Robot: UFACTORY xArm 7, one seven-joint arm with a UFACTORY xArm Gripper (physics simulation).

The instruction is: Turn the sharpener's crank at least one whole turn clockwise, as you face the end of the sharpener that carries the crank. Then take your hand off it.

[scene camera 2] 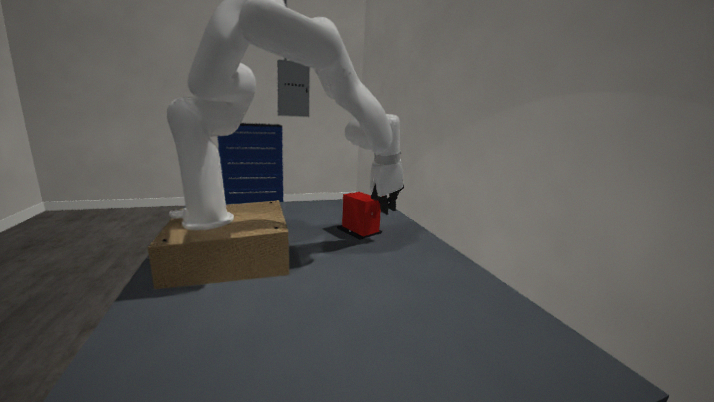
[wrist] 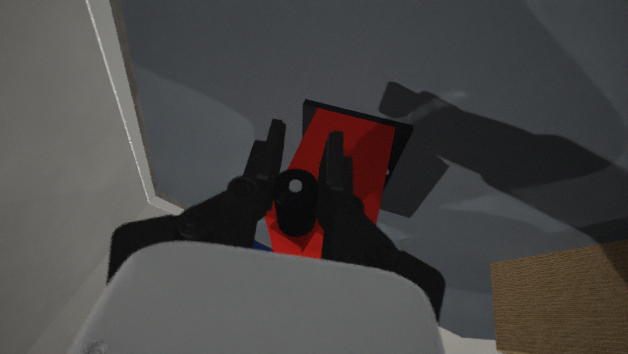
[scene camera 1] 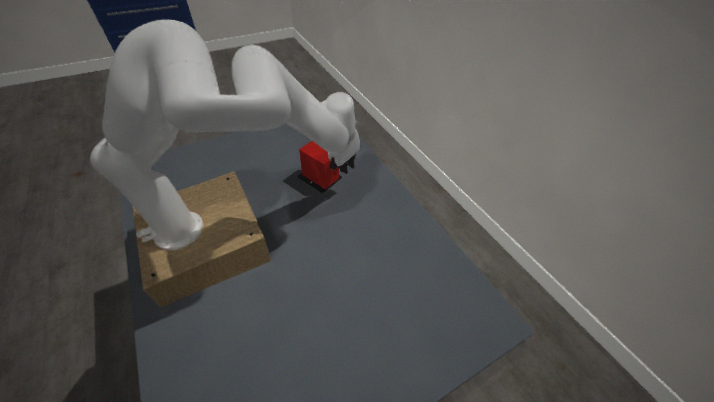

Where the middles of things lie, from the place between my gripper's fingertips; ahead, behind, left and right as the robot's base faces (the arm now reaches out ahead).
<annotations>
The black crank handle [wrist: 295,211] is 1 cm behind my hand, 1 cm to the left of it and 3 cm above it. The rest, counted from my hand: red sharpener [scene camera 2: 357,221]: 6 cm behind, 8 cm to the left, 3 cm below.
</annotations>
